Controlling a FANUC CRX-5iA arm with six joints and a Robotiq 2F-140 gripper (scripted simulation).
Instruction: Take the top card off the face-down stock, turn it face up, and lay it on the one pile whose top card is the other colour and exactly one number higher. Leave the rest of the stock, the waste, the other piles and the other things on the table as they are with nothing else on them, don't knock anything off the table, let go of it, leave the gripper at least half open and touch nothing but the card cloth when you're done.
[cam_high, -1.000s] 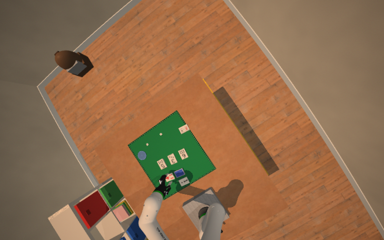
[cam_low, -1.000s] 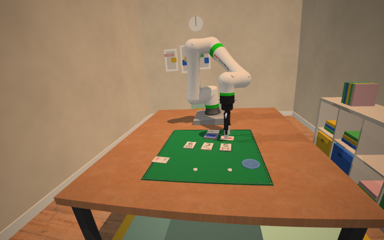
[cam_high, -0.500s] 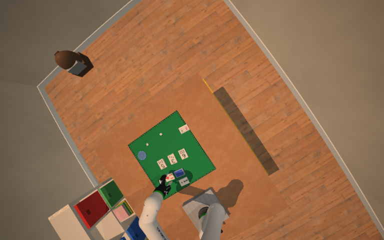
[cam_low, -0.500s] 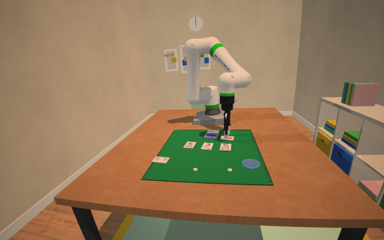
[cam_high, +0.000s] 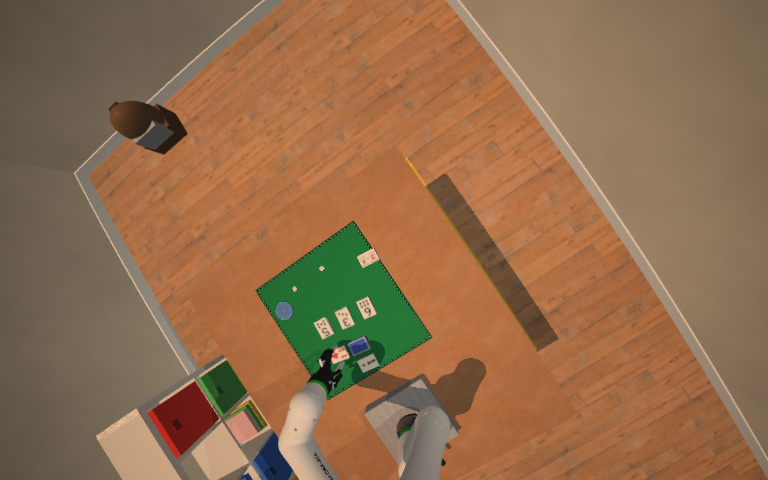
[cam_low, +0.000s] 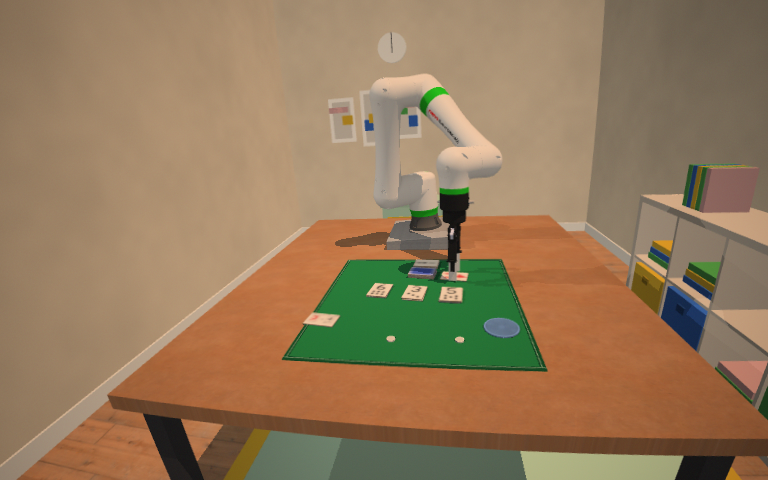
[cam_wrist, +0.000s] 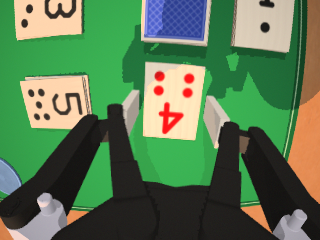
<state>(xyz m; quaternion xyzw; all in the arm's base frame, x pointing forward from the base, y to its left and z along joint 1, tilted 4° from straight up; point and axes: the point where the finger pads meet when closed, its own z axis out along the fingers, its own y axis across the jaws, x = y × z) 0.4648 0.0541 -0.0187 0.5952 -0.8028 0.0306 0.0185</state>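
Now: the black 5 card 140 mm ahead of my hand, 30 mm to the right of it and 30 mm below it. Also, from my hand: green card cloth 140 mm to the right, 140 mm ahead, 50 mm below; then black 3 card 140 mm to the right, 110 mm ahead, 30 mm below.
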